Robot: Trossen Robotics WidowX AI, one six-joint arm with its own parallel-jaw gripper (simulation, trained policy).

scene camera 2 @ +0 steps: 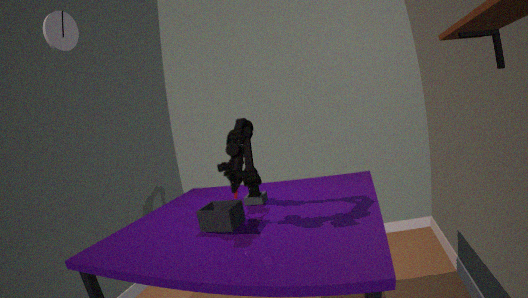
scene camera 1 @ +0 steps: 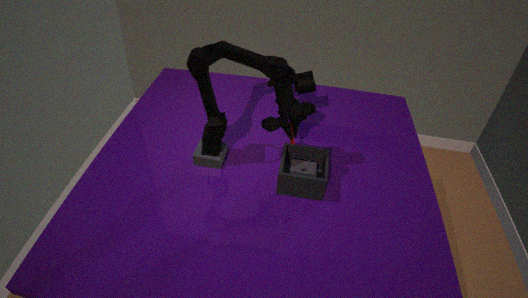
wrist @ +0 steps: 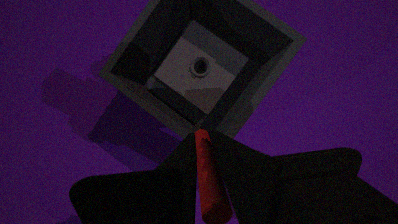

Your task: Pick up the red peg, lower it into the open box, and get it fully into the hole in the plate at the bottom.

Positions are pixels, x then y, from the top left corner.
Scene:
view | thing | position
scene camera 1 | my gripper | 293,138
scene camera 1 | grey box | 293,185
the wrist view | my gripper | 203,137
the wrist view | grey box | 270,44
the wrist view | pale plate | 198,49

